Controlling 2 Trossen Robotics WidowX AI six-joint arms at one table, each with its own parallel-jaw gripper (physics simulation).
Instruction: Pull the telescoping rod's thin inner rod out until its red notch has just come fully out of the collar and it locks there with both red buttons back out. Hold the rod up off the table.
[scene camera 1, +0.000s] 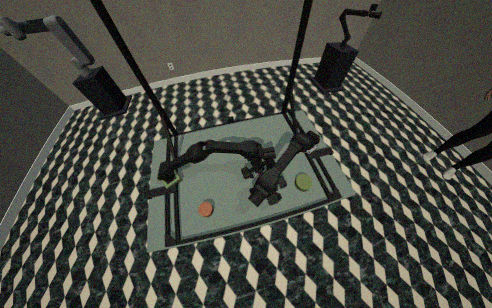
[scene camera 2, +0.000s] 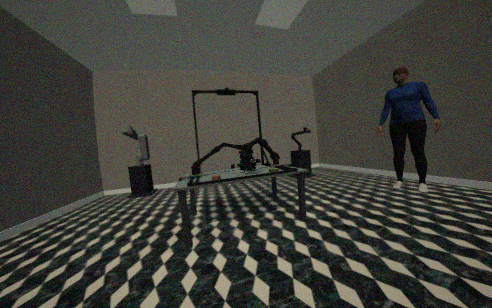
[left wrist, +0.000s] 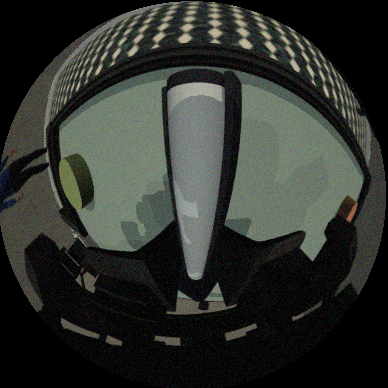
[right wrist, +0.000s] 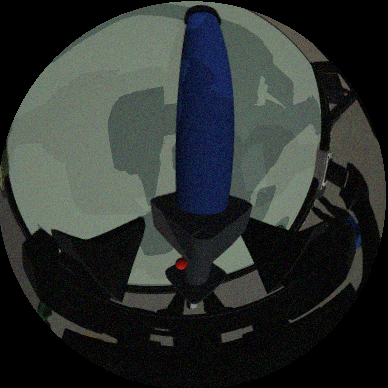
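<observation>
The telescoping rod hangs above the table (scene camera 1: 223, 186) between the two grippers. In the right wrist view its blue outer tube (right wrist: 204, 126) runs away from the camera, ending in the dark collar (right wrist: 200, 220); one red button (right wrist: 181, 264) stands out on the near side. My right gripper (right wrist: 191, 221) (scene camera 1: 252, 169) is open wide, its fingers standing apart on either side of the collar. In the left wrist view the thin grey inner rod (left wrist: 195, 162) lies between the fingers. My left gripper (left wrist: 192, 219) (scene camera 1: 263, 195) is shut on it. The red notch is hidden.
A green disc (scene camera 1: 303, 182) (left wrist: 74, 181) (scene camera 2: 273, 169) lies near the table's right side and an orange disc (scene camera 1: 205, 209) (left wrist: 348, 208) (scene camera 2: 215, 177) near its front left. A black gantry post (scene camera 1: 293, 76) rises at the back. A person (scene camera 2: 392, 122) stands far right.
</observation>
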